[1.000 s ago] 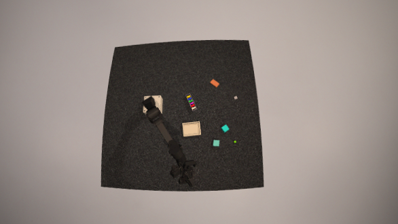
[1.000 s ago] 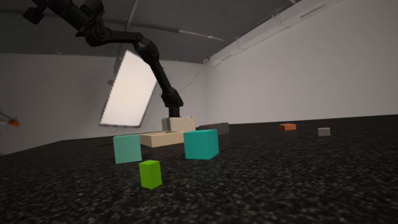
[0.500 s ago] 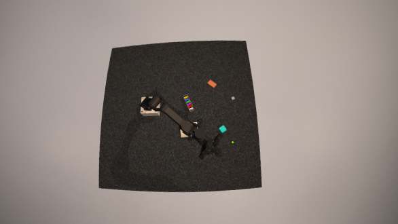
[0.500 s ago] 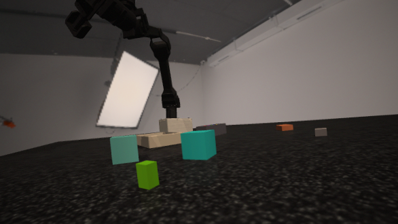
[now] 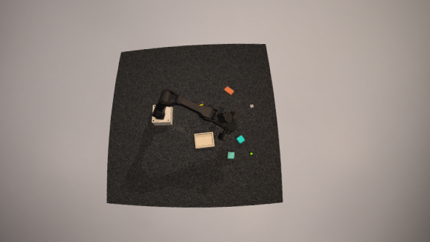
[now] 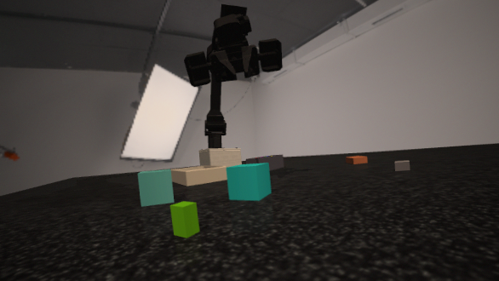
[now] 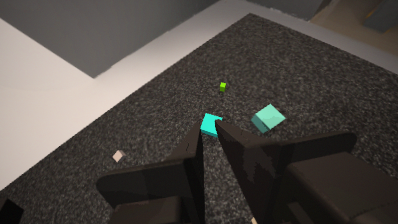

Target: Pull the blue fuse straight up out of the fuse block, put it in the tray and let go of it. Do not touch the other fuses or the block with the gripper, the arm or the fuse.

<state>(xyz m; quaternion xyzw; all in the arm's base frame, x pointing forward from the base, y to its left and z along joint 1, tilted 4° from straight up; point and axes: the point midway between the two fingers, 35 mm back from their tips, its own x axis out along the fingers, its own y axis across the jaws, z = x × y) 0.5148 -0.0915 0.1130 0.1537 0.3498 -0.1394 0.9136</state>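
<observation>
Now: gripper tip 25 cm past the blue fuse, 19 cm to the right of it and 15 cm above it. From my gripper tip the other things lie so: tan tray 21 cm behind, 4 cm to the right, 18 cm below; small green block 12 cm ahead, 11 cm to the right, 17 cm below; teal cube 4 cm ahead, 2 cm to the right, 16 cm below.
</observation>
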